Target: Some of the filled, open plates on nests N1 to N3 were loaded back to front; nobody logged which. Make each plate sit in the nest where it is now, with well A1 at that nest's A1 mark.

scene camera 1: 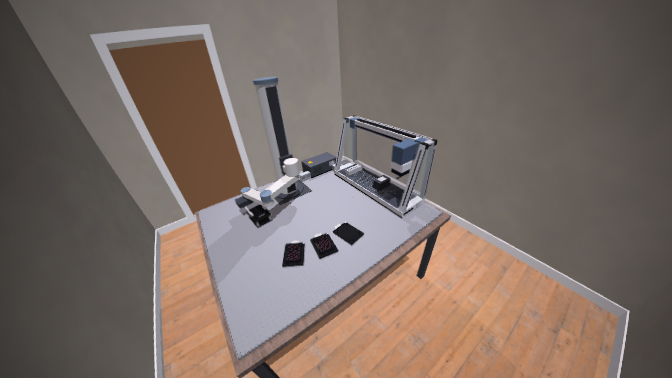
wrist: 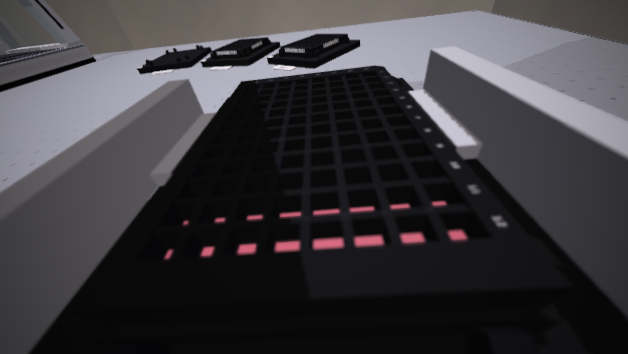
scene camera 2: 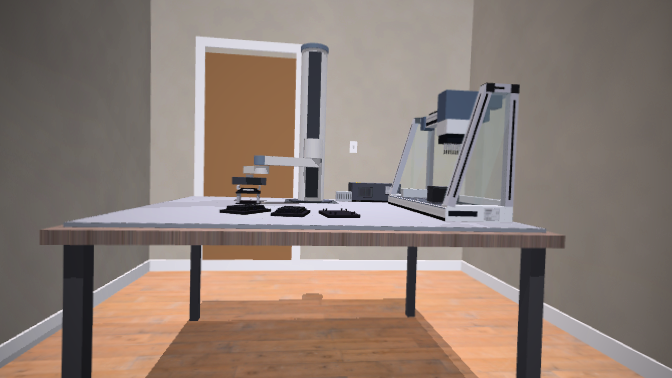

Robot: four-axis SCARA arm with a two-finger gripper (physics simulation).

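Observation:
My gripper (scene camera 1: 259,215) (scene camera 2: 248,193) (wrist: 308,89) is shut on a black plate (wrist: 327,150) by its long sides. Pink fill shows in the plate's nearest two rows of wells; small numbers run along its right edge. The plate is level at the top of a small stand (scene camera 2: 248,201); whether it rests there is unclear. Two filled plates (scene camera 1: 293,253) (scene camera 1: 324,245) (scene camera 2: 245,207) (scene camera 2: 291,210) (wrist: 322,44) (wrist: 242,46) sit in black nests. The third nest (scene camera 1: 349,234) (scene camera 2: 339,214) (wrist: 175,60) holds no plate. Nest labels and A1 marks are unreadable.
A gantry machine (scene camera 1: 393,131) (scene camera 2: 508,150) stands at the table's right, with a black block (scene camera 1: 381,182) (scene camera 2: 436,194) on its deck. A dark box (scene camera 1: 319,165) (scene camera 2: 367,192) and a small white rack (scene camera 1: 305,176) (scene camera 2: 343,196) stand beside the arm's column (scene camera 1: 272,125) (scene camera 2: 314,115).

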